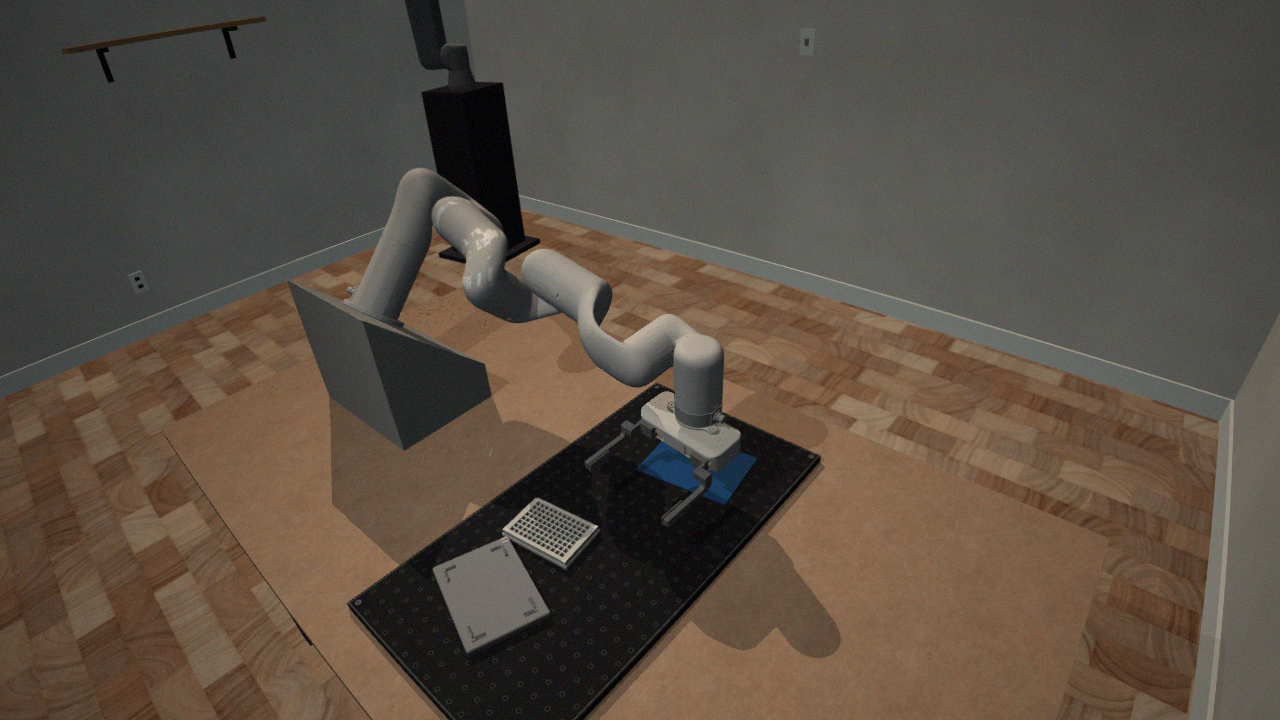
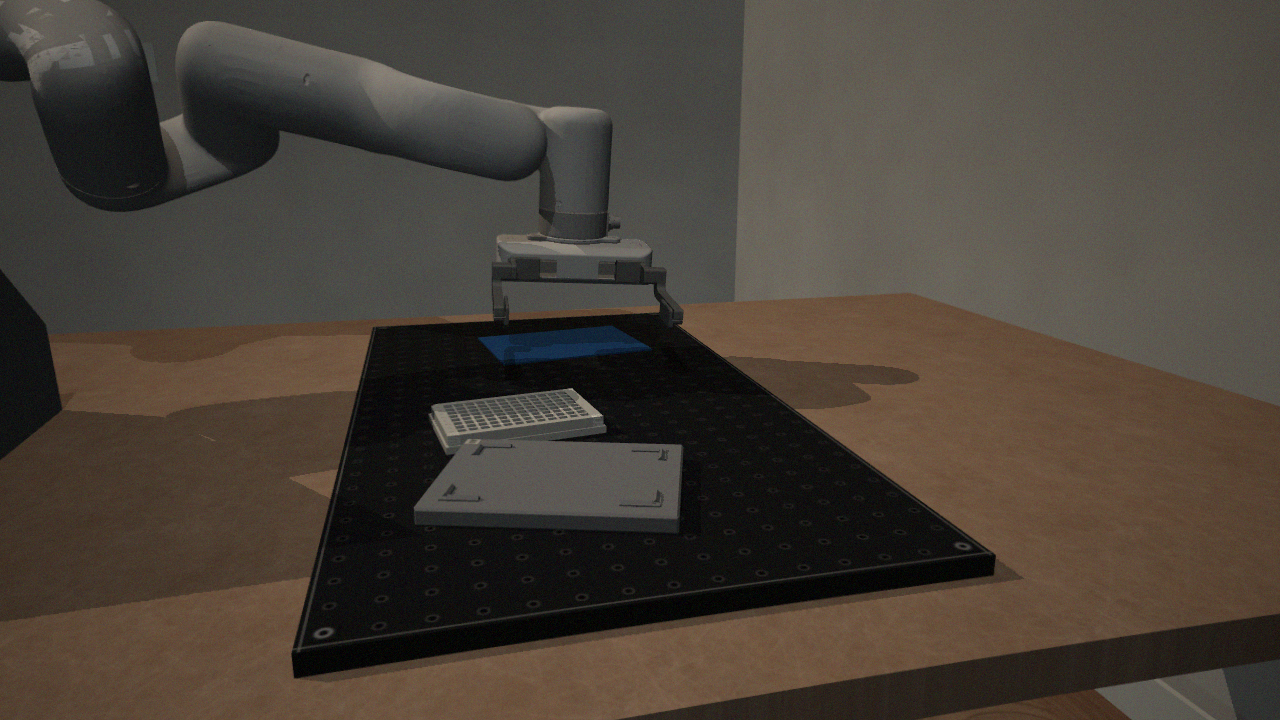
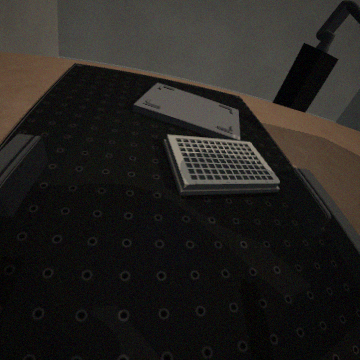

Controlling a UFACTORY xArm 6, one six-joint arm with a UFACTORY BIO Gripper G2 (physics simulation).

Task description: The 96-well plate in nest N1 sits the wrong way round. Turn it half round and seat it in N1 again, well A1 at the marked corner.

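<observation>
The white 96-well plate (image 1: 550, 531) (image 2: 519, 413) (image 3: 225, 160) lies flat on the black perforated board, outside the grey nest (image 1: 490, 595) (image 2: 554, 479) (image 3: 192, 110) and close beside it, on the side towards the gripper. I cannot tell whether their edges touch. The nest has small brackets at its corners, and no plate sits between them. Well A1 and the corner mark are too small to make out. My gripper (image 1: 627, 492) (image 2: 588, 316) is open and empty, low over the board near the blue area, with the plate ahead of its fingers.
The black board (image 1: 617, 617) (image 2: 760, 501) (image 3: 125, 250) lies on a brown table (image 1: 939, 573) (image 2: 1074, 465). A blue rectangle (image 1: 671, 467) (image 2: 563, 343) marks the board's far part. The grey arm pedestal (image 1: 384, 376) stands beyond the board's long side. A black column (image 1: 474, 161) (image 3: 307, 77) stands farther back.
</observation>
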